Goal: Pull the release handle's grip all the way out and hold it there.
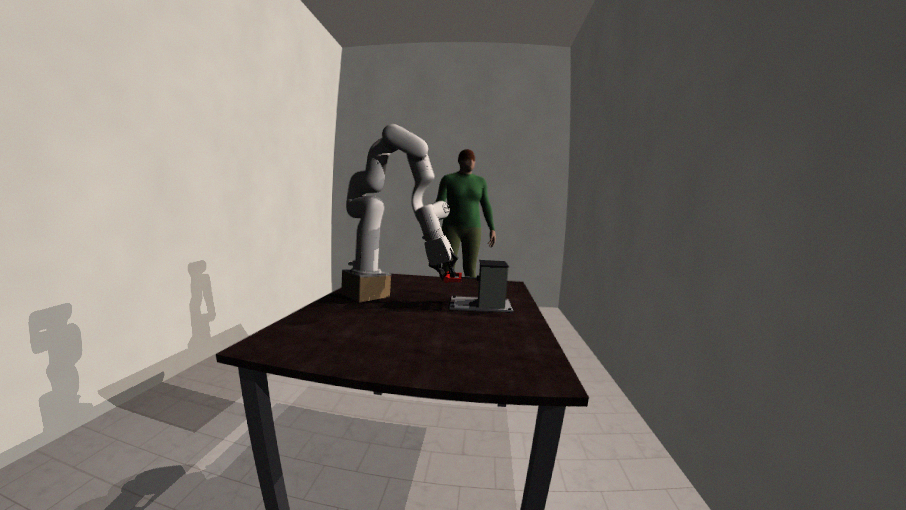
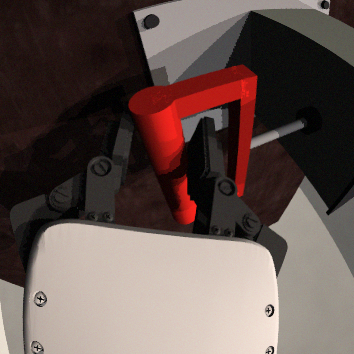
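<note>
The release handle is red, with a round grip bar (image 2: 162, 137) (image 1: 452, 277) joined by arms to a back bar. A light rod (image 2: 279, 133) runs from the back bar into a dark round collar on the grey housing (image 1: 492, 286) (image 2: 295, 95), and a stretch of it is exposed. My gripper (image 2: 164, 124) (image 1: 448, 273) is shut on the grip bar, one finger on its outer side and the other inside the handle's opening. The rod's end inside the housing is hidden.
The housing stands on a light base plate (image 1: 464, 307) (image 2: 200, 20) with dark bolts, on the dark table (image 1: 405, 348). The arm's base rests on a wooden block (image 1: 374, 288) at the table's left. A person in green (image 1: 467, 199) stands behind the table.
</note>
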